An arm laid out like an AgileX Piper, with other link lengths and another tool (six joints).
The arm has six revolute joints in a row. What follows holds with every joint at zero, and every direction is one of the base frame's.
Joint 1 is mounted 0.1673 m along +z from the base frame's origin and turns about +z.
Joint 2 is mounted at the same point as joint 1 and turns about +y.
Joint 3 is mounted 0.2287 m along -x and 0.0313 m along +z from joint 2 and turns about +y.
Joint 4 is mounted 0.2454 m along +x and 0.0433 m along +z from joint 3 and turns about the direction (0.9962, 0, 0.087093).
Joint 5 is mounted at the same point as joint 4 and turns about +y.
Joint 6 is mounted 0.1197 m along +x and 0.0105 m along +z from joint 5 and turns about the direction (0.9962, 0, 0.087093).
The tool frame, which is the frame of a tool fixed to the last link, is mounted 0.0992 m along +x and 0.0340 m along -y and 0.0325 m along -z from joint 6; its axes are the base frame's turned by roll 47.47, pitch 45.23 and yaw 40.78 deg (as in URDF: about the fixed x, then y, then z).
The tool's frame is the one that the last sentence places.
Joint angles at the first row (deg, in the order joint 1, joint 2, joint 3, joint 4, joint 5, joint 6):
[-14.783 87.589 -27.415 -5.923 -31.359 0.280]
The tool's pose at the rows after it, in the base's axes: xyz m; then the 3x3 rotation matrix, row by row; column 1 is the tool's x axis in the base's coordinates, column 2 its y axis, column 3 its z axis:
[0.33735 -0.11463 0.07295], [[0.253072 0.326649 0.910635], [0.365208 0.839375 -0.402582], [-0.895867 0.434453 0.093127]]
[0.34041 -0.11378 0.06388], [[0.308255 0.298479 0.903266], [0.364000 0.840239 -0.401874], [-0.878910 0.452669 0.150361]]
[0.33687 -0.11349 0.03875], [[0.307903 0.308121 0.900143], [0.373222 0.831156 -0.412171], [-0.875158 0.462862 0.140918]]
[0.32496 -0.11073 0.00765], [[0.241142 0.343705 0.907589], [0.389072 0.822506 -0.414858], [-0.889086 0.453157 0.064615]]
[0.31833 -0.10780 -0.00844], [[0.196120 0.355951 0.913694], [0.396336 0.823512 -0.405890], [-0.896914 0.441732 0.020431]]
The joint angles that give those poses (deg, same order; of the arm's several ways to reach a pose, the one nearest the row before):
[-14.698 90.727 -21.893 -4.626 -44.124 -1.736]
[-14.698 97.273 -20.829 -4.267 -55.242 -1.852]
[-14.699 105.700 -20.831 -3.583 -63.249 -1.852]
[-14.699 111.608 -20.829 -3.452 -64.671 -2.061]
[-14.698 114.523 -20.955 -3.889 -64.810 -2.432]

